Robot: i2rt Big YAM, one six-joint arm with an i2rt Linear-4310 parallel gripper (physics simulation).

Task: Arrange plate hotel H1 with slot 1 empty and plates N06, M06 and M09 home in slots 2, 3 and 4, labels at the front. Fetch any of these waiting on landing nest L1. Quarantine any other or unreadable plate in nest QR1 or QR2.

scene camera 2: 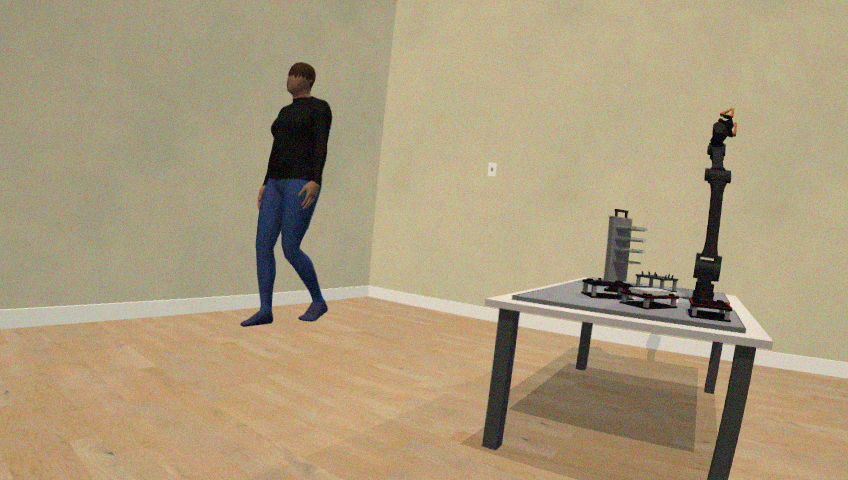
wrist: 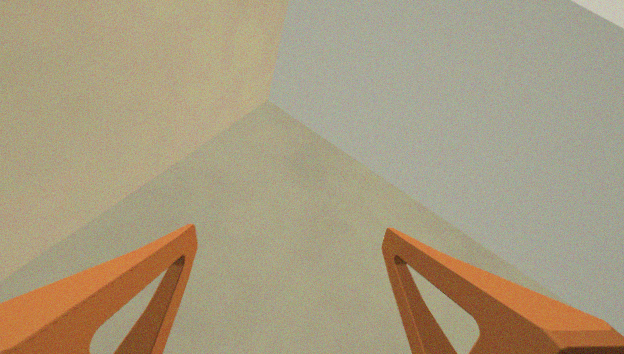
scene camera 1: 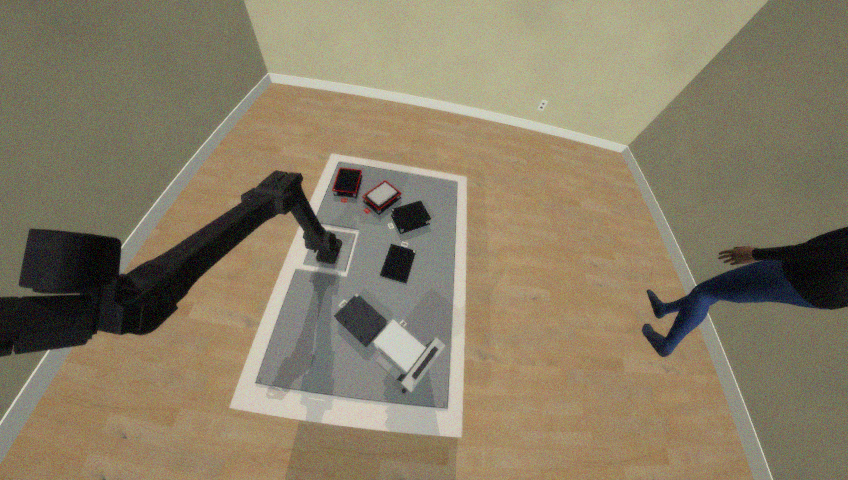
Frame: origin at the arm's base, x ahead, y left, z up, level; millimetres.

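Seen in the pictures: gripper, fingertip midpoint: (scene camera 2: 734, 115) (wrist: 294, 236); arm's base, link origin: (scene camera 1: 329, 250).
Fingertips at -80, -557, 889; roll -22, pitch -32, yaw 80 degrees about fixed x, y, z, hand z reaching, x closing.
Note:
Pixels of each thing's middle, then the offset from my fingertips to it, as dx, dy, dz. "spot": a spot on its surface instead. Level surfaces: height alone.
- grey plate hotel H1, body centre: (scene camera 1: 407, 356) (scene camera 2: 624, 246) +503, +169, -702
- white flat surface, surface spot: (scene camera 1: 399, 344) spot: +466, +190, -603
- white plate, body centre: (scene camera 2: 650, 291) (scene camera 1: 382, 193) +240, +903, -835
- white table, surface height: dz -895
- grey mat, surface height: dz -882
My gripper (scene camera 2: 733, 120) (wrist: 294, 236) is open and empty, raised high above the table and turned toward the walls. The grey plate hotel H1 (scene camera 1: 411, 380) (scene camera 2: 617, 255) stands upright with several thin shelves; a white flat surface (scene camera 1: 399, 344) shows at its front, plate or shelf unclear. Two red-rimmed nests stand at the far left end: one (scene camera 1: 347, 181) has a black top, the other (scene camera 1: 372, 205) bears a white plate (scene camera 1: 382, 193) (scene camera 2: 651, 292). Two black nests (scene camera 1: 410, 217) (scene camera 1: 398, 262) and a dark grey one (scene camera 1: 361, 320) stand between them and the hotel. Plate labels and nest names are unreadable.
The arm (scene camera 1: 202, 249) (scene camera 2: 714, 220) rises from its base (scene camera 1: 328, 249) at the table's left edge in the first scene view. The white table (scene camera 1: 461, 297) (scene camera 2: 758, 333) carries a grey mat (scene camera 1: 357, 279). A person (scene camera 1: 737, 285) (scene camera 2: 297, 142) stands away from the table.

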